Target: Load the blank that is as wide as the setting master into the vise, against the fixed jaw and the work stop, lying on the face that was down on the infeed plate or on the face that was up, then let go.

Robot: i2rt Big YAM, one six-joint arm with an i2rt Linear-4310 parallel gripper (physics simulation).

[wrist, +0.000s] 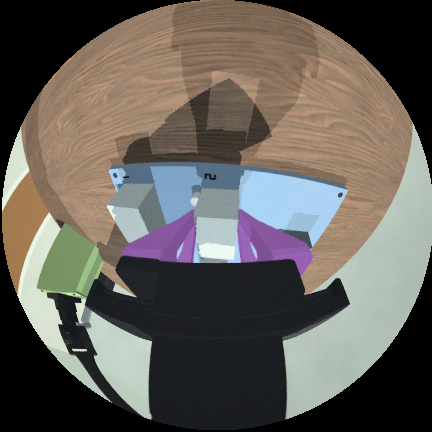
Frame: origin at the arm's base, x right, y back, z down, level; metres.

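Where they show: gripper, fingertip midpoint: (216, 215); arm's base at its link origin: (63, 295).
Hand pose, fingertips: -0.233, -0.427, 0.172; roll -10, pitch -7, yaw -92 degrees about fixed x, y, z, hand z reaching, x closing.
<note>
Things, the pixels of their top centre, and the offset from my fingertips, as dx, dy, dz. "*": a spot on its surface instead. Level surfaces: height alone.
- light grey rectangular blank at its top centre: (215, 241) +0.018, -0.002, -0.014
- light blue infeed plate at its top centre: (222, 238) +0.062, -0.006, +0.022
- small pale round pin at a spot on its surface: (196, 202) * -0.010, +0.017, +0.002
- grey blank at its top centre: (131, 228) +0.018, +0.084, -0.014
- wood-grain table at its surface level: dz +0.030
My gripper (216, 215), with purple fingers, is shut on a light grey rectangular blank (216, 204) near the mark "2" at the far edge of the light blue infeed plate (275, 195). One finger is on each side of the blank. The view does not show whether the blank's underside touches the plate. A small pale round pin (194, 201) stands just left of the blank. Another grey blank (132, 196) stands to the left, near the mark "1". The vise, its fixed jaw, the work stop and the setting master cannot be made out in this view.
The plate lies on a wood-grain table (340, 125), which carries broad shadows. A green box (65, 260) with a black strap-like part (77, 340) below it is at the far left. A dark patch shows on the plate beside the right finger.
</note>
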